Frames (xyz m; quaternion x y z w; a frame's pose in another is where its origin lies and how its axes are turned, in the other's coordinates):
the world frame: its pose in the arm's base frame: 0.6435 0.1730 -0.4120 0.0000 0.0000 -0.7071 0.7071
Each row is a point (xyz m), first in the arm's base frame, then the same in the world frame.
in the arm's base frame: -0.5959 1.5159 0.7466
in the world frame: -1.3429 -1.2394 1.1586
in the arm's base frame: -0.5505 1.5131 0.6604
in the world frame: -1.3401 -1.1940 1.0724
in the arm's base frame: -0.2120 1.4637 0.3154
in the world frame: -1.2907 -0.8555 0.7274
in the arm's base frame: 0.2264 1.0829 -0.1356
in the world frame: -0.9099 -0.4171 0.2764
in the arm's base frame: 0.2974 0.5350 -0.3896
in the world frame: -0.3620 -0.3461 0.0224
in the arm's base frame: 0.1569 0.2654 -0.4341
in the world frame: -0.0924 -0.4866 -0.0221
